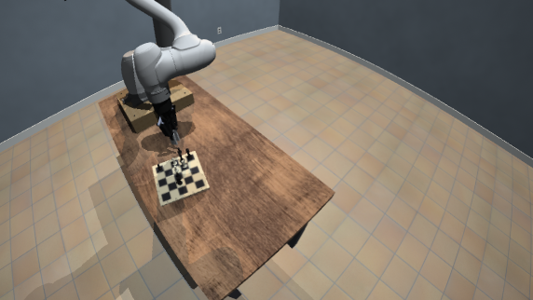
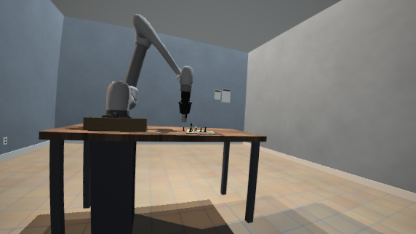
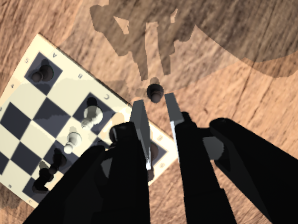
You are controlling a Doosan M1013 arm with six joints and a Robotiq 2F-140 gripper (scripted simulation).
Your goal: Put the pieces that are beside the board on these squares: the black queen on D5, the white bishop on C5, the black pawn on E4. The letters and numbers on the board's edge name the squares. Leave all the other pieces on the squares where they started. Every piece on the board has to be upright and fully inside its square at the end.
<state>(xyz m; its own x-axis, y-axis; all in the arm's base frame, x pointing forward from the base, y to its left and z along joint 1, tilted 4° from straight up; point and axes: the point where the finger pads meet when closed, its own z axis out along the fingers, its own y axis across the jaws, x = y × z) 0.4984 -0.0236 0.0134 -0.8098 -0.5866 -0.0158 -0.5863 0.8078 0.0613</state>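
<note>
The white chess piece lies 9 cm ahead of my hand, 2 cm to the right of it and 8 cm below it. The rest, counted from my hand: white piece (9 cm ahead, 7 cm to the right, 8 cm below); then chessboard (12 cm ahead, 8 cm to the right, 10 cm below).
</note>
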